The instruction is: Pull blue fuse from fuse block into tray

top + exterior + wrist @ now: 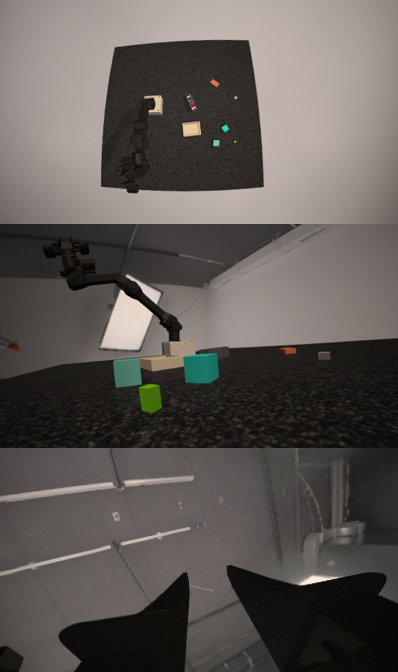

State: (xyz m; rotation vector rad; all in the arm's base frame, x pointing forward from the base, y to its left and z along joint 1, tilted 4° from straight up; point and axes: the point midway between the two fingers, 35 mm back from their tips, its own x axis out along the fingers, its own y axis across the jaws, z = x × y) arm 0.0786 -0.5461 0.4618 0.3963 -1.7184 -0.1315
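The blue fuse is 620 mm to the left of my gripper tip, 580 mm below it and 210 mm ahead of it. From my gripper tip the other things lie so: tan tray (610 mm below, 390 mm to the left, 260 mm ahead); then small green block (600 mm below, 590 mm ahead, 320 mm to the left); then teal cube (590 mm below, 510 mm ahead, 420 mm to the left).
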